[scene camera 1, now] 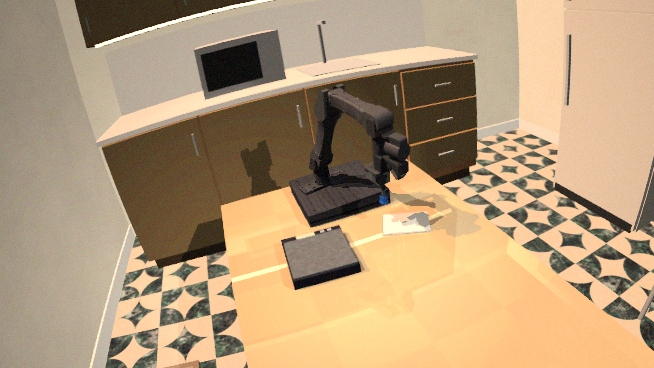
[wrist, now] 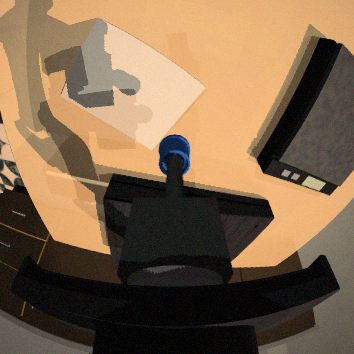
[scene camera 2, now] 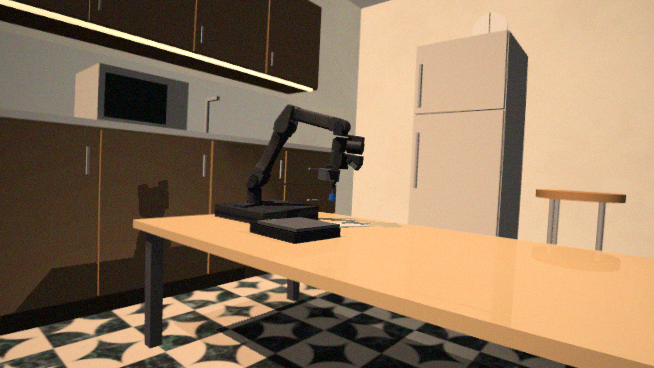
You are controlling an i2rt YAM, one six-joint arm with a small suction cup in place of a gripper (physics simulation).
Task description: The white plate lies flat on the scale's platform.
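Places are measured from the arm's base along level axes (x ahead, y left, z up), in metres.
Pixels of known places: hand, tool point: (scene camera 1: pixel 383 201) (wrist: pixel 174 148) (scene camera 2: pixel 331 200); arm's base, link origin: (scene camera 1: pixel 323 183) (scene camera 2: pixel 254 204).
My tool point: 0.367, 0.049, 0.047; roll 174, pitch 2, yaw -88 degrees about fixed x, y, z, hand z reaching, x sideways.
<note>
Ahead of a thing's pixels: the offset from my tool point to its top centre, as dx, dy, dz. Level surfaces: height alone.
The white plate @(+0.032, +0.068, -0.100) (scene camera 1: pixel 393 227) (scene camera 2: pixel 356 225) (wrist: pixel 165 95) lies flat on the table, with the arm's shadow across part of it. The black scale with its grey platform @(+0.009, -0.273, -0.061) (scene camera 1: pixel 320 254) (scene camera 2: pixel 299 223) (wrist: pixel 322 115) stands on the table apart from the plate, on the left in scene camera 1 and at the right in the wrist view. The platform bears nothing. My gripper, a blue suction cup (scene camera 1: pixel 384 199) (scene camera 2: pixel 332 197) (wrist: pixel 174 154), points down in the air above the table, beside the plate's edge nearest the arm base. It is open and holds nothing.
The arm's dark base (scene camera 1: pixel 345 197) (scene camera 2: pixel 235 210) (wrist: pixel 250 220) stands on the wooden table @(dz -0.106) (scene camera 1: pixel 425 310) (scene camera 2: pixel 450 270) behind the scale. Cabinets with a counter (scene camera 1: pixel 150 122) stand behind the table. A round stool (scene camera 2: pixel 580 195) and a fridge (scene camera 2: pixel 460 165) stand beyond the table.
</note>
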